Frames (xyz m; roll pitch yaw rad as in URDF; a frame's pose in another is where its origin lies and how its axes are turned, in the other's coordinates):
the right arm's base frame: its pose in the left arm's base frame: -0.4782 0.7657 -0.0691 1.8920 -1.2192 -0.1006
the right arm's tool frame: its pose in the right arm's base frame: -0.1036 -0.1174 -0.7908 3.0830 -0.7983 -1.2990
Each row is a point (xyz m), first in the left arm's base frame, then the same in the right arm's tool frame.
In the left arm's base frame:
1: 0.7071 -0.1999 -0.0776
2: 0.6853 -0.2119 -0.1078
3: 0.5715 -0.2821 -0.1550
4: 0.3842 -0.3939 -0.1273
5: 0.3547 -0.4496 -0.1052
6: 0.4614 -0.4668 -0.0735
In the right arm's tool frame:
1: 2.0188 -0.2680 -0.7661
2: 2.0111 -0.2360 -0.7874
3: 1.9619 -0.1791 -0.9075
4: 1.8659 -0.1899 -1.1051
5: 1.8697 -0.2109 -1.1684
6: 1.9633 -0.2555 -1.1244

